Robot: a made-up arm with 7 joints. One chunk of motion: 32 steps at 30 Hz.
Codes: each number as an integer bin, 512 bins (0 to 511) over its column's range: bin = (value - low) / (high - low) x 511, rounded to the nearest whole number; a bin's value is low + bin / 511 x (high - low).
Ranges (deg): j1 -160..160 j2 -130..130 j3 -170.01..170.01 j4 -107..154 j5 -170.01..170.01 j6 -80.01..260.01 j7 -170.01..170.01
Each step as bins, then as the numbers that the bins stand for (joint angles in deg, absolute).
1 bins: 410 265 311 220 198 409 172
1 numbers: 96.75 4.83 36.93 5.37 -38.26 192.14 -55.56
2 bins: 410 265 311 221 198 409 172
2 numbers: 96.75 4.83 36.93 5.88 -38.26 192.14 -55.56
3 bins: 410 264 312 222 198 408 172
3 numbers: 96.75 4.32 37.60 6.39 -38.26 191.47 -55.56
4 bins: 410 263 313 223 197 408 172
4 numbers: 96.75 3.82 38.26 6.90 -38.93 191.47 -55.56
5 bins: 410 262 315 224 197 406 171
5 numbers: 96.75 3.31 39.59 7.41 -38.93 190.14 -56.23
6 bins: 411 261 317 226 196 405 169
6 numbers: 97.38 2.80 40.92 8.43 -39.59 189.48 -57.56
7 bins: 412 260 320 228 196 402 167
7 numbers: 98.00 2.29 42.92 9.45 -39.59 187.48 -58.89
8 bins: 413 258 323 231 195 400 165
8 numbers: 98.63 1.27 44.91 10.99 -40.26 186.15 -60.22
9 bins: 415 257 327 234 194 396 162
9 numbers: 99.88 0.76 47.58 12.52 -40.92 183.49 -62.22
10 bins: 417 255 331 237 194 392 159
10 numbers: 101.14 -0.25 50.24 14.05 -40.92 180.83 -64.21
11 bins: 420 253 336 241 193 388 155
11 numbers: 103.01 -1.27 53.56 16.09 -41.59 178.17 -66.87
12 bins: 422 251 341 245 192 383 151
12 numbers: 104.27 -2.29 56.89 18.14 -42.25 174.84 -69.53
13 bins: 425 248 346 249 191 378 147
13 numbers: 106.14 -3.82 60.22 20.18 -42.92 171.51 -72.20
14 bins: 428 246 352 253 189 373 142
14 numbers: 108.02 -4.83 64.21 22.22 -44.25 168.18 -75.52
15 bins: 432 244 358 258 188 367 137
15 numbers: 110.53 -5.85 68.20 24.78 -44.91 164.19 -78.85
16 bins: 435 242 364 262 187 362 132
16 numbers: 112.41 -6.87 72.20 26.82 -45.58 160.87 -82.18
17 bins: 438 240 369 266 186 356 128
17 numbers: 114.29 -7.89 75.52 28.86 -46.25 156.87 -84.84
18 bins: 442 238 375 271 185 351 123
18 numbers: 116.79 -8.90 79.52 31.42 -46.91 153.55 -88.17
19 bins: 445 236 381 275 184 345 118
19 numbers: 118.67 -9.92 83.51 33.46 -47.58 149.55 -91.49
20 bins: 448 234 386 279 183 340 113
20 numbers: 120.55 -10.94 86.83 35.50 -48.24 146.23 -94.82
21 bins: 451 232 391 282 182 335 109
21 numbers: 122.43 -11.96 90.16 37.04 -48.91 142.90 -97.48
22 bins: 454 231 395 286 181 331 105
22 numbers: 124.31 -12.47 92.82 39.08 -49.57 140.24 -100.14
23 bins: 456 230 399 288 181 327 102
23 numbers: 125.56 -12.97 95.49 40.10 -49.57 137.58 -102.14
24 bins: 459 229 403 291 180 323 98
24 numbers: 127.44 -13.48 98.15 41.63 -50.24 134.91 -104.80
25 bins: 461 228 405 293 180 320 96
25 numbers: 128.69 -13.99 99.48 42.65 -50.24 132.92 -106.13
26 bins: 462 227 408 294 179 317 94
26 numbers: 129.32 -14.50 101.47 43.16 -50.90 130.92 -107.46
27 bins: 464 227 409 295 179 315 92
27 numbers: 130.57 -14.50 102.14 43.68 -50.90 129.59 -108.79
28 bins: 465 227 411 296 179 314 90
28 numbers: 131.19 -14.50 103.47 44.19 -50.90 128.93 -110.12
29 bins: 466 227 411 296 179 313 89
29 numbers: 131.82 -14.50 103.47 44.19 -50.90 128.26 -110.79
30 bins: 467 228 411 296 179 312 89
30 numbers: 132.45 -13.99 103.47 44.19 -50.90 127.60 -110.79
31 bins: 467 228 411 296 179 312 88
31 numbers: 132.45 -13.99 103.47 44.19 -50.90 127.60 -111.45
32 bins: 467 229 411 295 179 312 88
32 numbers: 132.45 -13.48 103.47 43.68 -50.90 127.60 -111.45
